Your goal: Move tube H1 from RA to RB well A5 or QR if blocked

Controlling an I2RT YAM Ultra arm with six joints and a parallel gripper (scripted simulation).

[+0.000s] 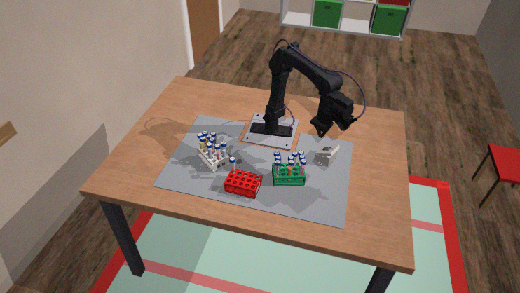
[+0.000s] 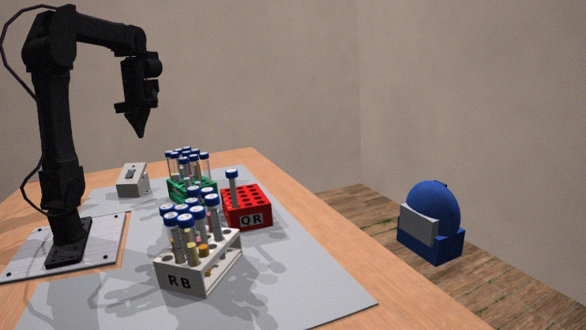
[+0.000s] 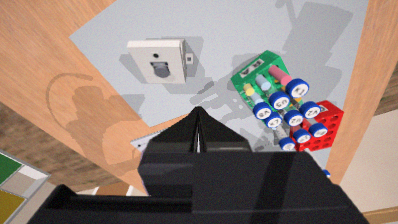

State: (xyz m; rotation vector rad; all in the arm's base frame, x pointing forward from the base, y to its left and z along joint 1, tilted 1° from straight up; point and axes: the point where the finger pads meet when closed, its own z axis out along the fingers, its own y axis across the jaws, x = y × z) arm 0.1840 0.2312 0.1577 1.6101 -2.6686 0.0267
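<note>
Right now the grey done button box is 50 mm behind my hand, 40 mm to the left of it and 120 mm below it. The rest, counted from my hand: red rack QR 190 mm ahead, 280 mm to the right, 140 mm below; clear tube 80 mm ahead, 90 mm to the right, 100 mm below; white rack RB 70 mm ahead, 440 mm to the right, 140 mm below.
</note>
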